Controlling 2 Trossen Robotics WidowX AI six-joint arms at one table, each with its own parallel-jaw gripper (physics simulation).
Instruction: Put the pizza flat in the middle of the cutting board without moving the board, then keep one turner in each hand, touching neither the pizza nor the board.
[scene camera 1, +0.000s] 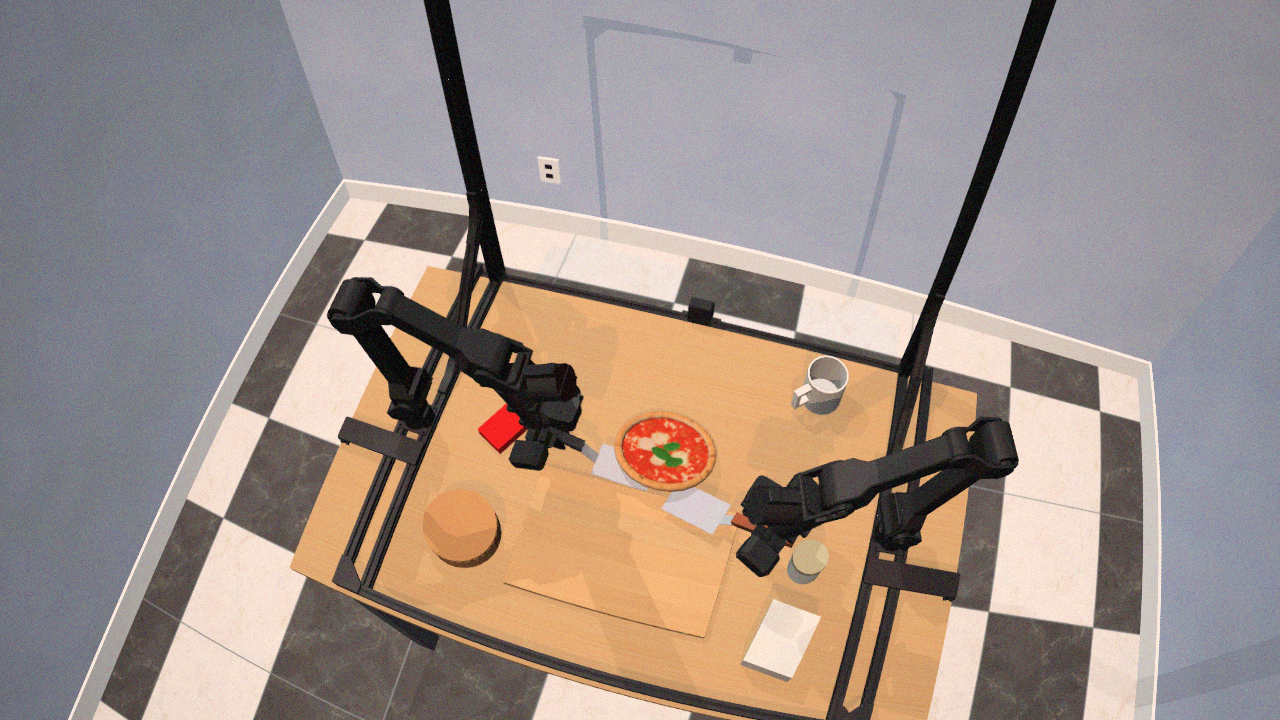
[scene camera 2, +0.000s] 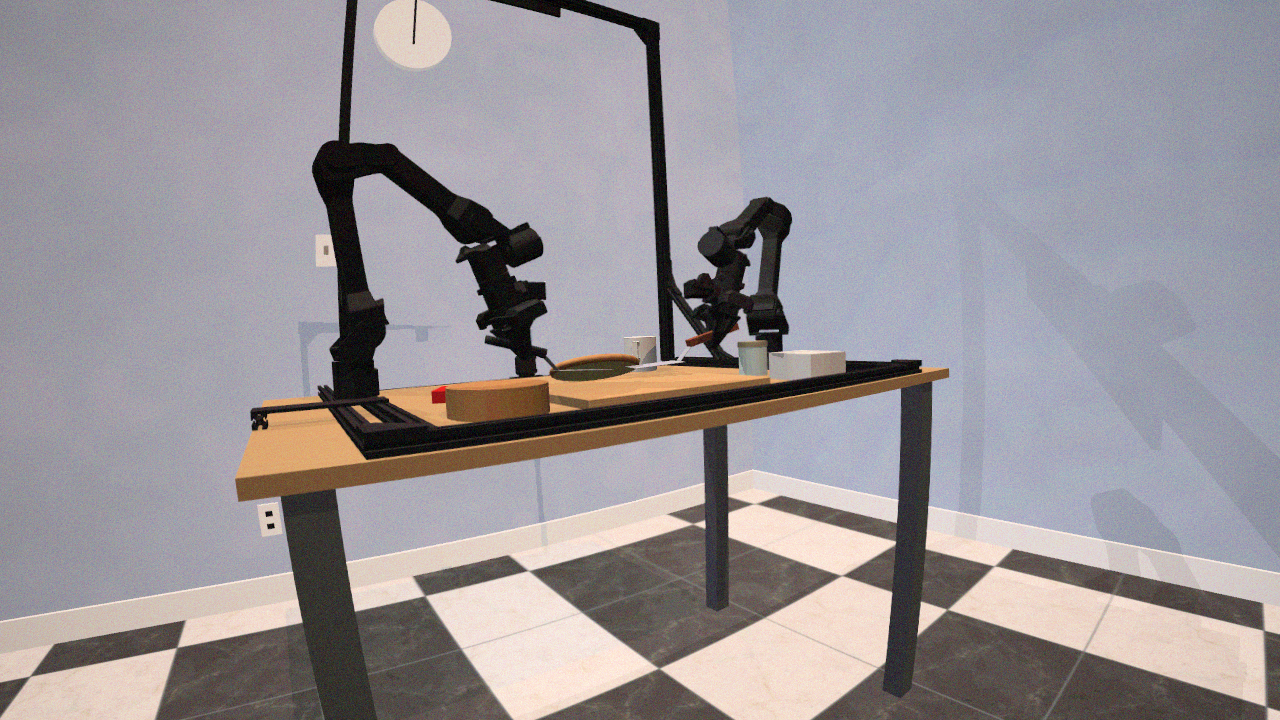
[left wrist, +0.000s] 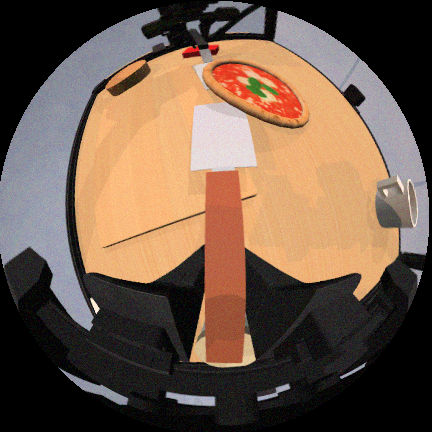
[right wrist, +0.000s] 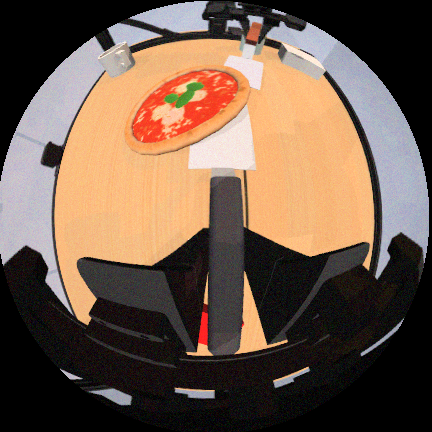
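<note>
The pizza is tilted, its board-side edge raised over both turner blades, at the back edge of the cutting board. It is not on the board's middle. My left gripper is shut on the red-brown handle of one turner; its blade reaches the pizza's right side. My right gripper is shut on the dark handle of the other turner; its blade is partly under the pizza's left side. Exact contacts are hidden.
A red block lies by the right gripper. A round wooden block stands left of the board. A lidded jar is close to the left gripper, a white box nearer the front, a mug behind.
</note>
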